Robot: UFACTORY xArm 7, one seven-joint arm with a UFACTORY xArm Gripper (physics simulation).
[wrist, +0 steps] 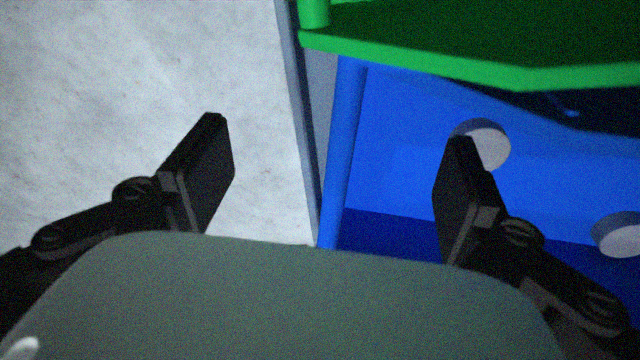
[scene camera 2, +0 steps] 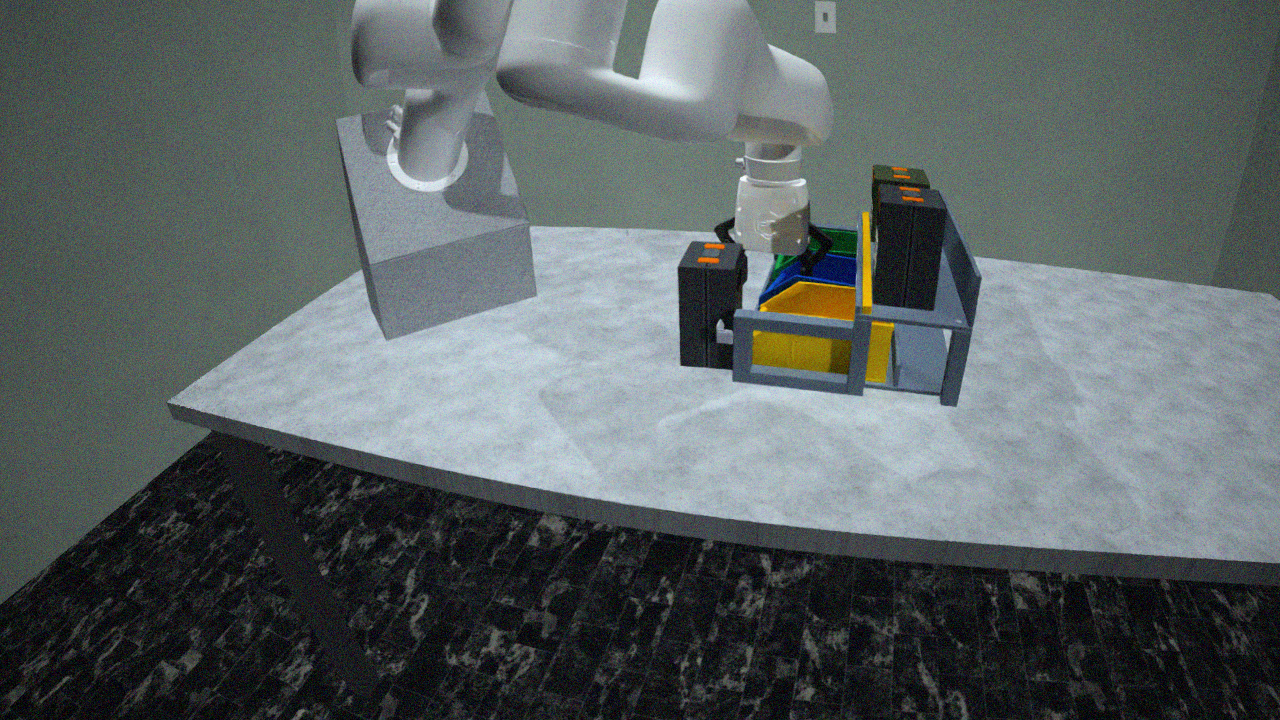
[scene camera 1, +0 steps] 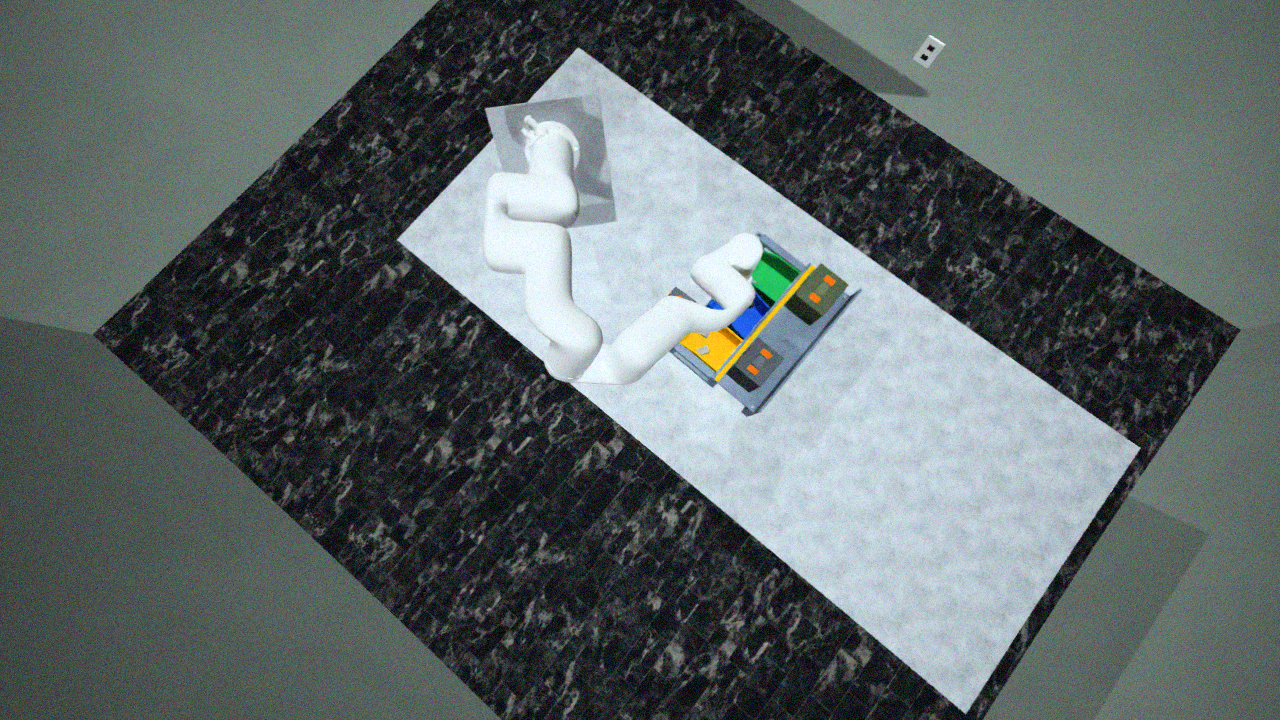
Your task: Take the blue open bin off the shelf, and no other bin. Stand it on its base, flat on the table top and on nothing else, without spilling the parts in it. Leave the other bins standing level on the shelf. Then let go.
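Frame: origin at the arm's base, x ahead, y left, z up, level; millimetres.
Where they show: gripper, fingertip midpoint: (wrist: 332,154) (scene camera 2: 772,288); arm's base, origin of the base link: (scene camera 2: 427,158) (scene camera 1: 552,150).
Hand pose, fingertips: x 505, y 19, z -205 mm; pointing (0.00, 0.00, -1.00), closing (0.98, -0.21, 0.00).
Each offset is from my fingertips to the top centre of the thing. "spot": to the spot under its first point. Level surfaces: height alone.
The blue open bin @(27 mm right, 80 mm ahead, 47 mm up) (scene camera 1: 750,319) (scene camera 2: 830,266) (wrist: 395,170) sits in the slate-grey shelf (scene camera 1: 794,338) (scene camera 2: 794,324) (wrist: 299,107), between the green bin @(90 mm left, 88 mm ahead, 47 mm up) (scene camera 1: 776,274) (scene camera 2: 834,240) (wrist: 425,59) and the yellow bin @(140 mm right, 67 mm ahead, 47 mm up) (scene camera 1: 711,345) (scene camera 2: 796,351). Round grey parts @(spot: 14 mm right, 64 mm ahead, 15 mm down) (wrist: 492,149) lie in the blue bin. My gripper (scene camera 2: 775,268) (wrist: 332,154) is open and empty, pointing down over the bin's front. In the wrist view the bin's front lip runs between the two fingers: one is over the table side, the other over the bin's inside. Whether they reach below the lip is unclear. The arm hides the gripper in scene camera 1.
A black box with orange marks @(135 mm right, 69 mm back, 98 mm up) (scene camera 2: 707,308) stands close by the shelf front. Two more dark boxes @(spot: 156 mm right, 154 mm ahead, 190 mm up) (scene camera 1: 756,361) @(76 mm left, 185 mm ahead, 165 mm up) (scene camera 1: 819,293) stand on the shelf's upper board, behind a yellow bar @(32 mm right, 128 mm ahead, 78 mm up) (scene camera 1: 766,322) (scene camera 2: 864,268). The grey arm pedestal (scene camera 2: 447,273) stands on the table @(34 mm down) (scene camera 2: 537,420).
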